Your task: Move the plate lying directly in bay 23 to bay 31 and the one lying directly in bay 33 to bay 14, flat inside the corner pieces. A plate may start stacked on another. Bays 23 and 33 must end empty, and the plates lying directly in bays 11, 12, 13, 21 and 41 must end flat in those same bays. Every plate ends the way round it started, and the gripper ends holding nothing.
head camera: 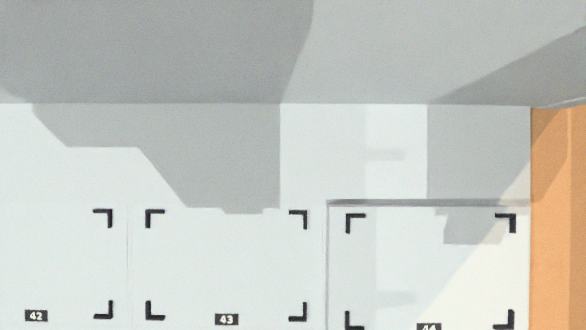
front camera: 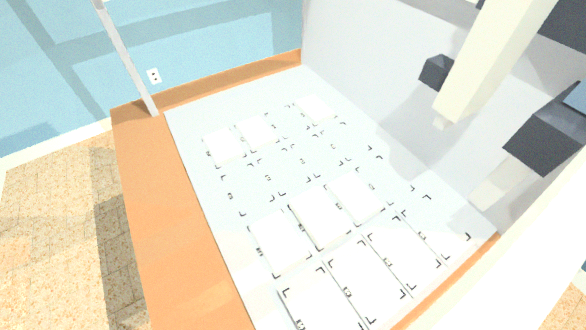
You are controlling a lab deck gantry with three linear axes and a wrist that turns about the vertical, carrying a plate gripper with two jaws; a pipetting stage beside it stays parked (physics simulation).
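Places are measured from the robot's base along level axes (x right, y ahead, z up), in centimetres.
Pixels of known places: gripper, between the fingertips: point(front camera: 491, 190); robot's base, origin of its link: point(front camera: 202, 139).
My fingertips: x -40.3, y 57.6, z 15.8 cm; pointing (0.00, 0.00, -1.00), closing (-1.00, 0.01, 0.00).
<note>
For each thing: its top centre in the pictures, then the offset to it from my fingertips. "*": a spot on its surface instead.
- bay 11, a spot on its surface: point(front camera: 223, 146) * dy -50.2, dx +36.0, dz -14.4 cm
- bay 21, a spot on its surface: point(front camera: 256, 131) * dy -50.7, dx +25.3, dz -14.4 cm
- bay 41, a spot on its surface: point(front camera: 314, 109) * dy -50.1, dx +4.7, dz -14.4 cm
- bay 13, a spot on its surface: point(front camera: 280, 242) * dy -17.5, dx +35.9, dz -14.4 cm
- bay 23, a spot on its surface: point(front camera: 320, 215) * dy -17.8, dx +25.4, dz -13.1 cm
- bay 33, a spot on its surface: point(front camera: 356, 196) * dy -17.8, dx +14.5, dz -14.4 cm
In the front view white plates lie flat in bay 11 point(front camera: 223, 146), bay 21 point(front camera: 256, 131), bay 41 point(front camera: 314, 109), bay 13 point(front camera: 280, 242), bay 23 point(front camera: 320, 215) and bay 33 point(front camera: 356, 196). Whether the one in bay 23 is a single plate or a stack cannot be told. Bays 12, 31 and 14 show their corner marks and no plate. The gripper's two jaws cannot be made out in either view, so their opening and what is between them are hidden.
A cream column point(front camera: 490, 60) and a dark block point(front camera: 542, 142) with a pale flat piece point(front camera: 490, 185) hang at the right, near the grey back wall point(front camera: 360, 55) point(head camera: 150, 50). Labels 42 point(head camera: 36, 315) and 43 point(head camera: 226, 319) mark back bays, beside an orange edge point(head camera: 550, 225).
</note>
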